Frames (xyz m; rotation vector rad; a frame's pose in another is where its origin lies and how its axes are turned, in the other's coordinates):
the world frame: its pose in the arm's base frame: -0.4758 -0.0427 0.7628 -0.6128 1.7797 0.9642
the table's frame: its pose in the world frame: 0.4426 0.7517 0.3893 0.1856 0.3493 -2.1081
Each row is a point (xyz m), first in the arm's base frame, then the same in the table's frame.
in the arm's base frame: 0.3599 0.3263 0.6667
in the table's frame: 1.2334 -0.0251 0.7354
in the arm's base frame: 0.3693 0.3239 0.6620
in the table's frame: 1.2401 -0.0202 0.7422
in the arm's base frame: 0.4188 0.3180 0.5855
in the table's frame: 1.2567 0.0500 0.7982
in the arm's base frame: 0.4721 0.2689 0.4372
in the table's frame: 1.2856 0.2032 0.8523
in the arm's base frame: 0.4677 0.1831 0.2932
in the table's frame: 1.3014 0.3697 0.8406
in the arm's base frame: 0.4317 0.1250 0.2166
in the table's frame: 1.2955 0.4647 0.8021
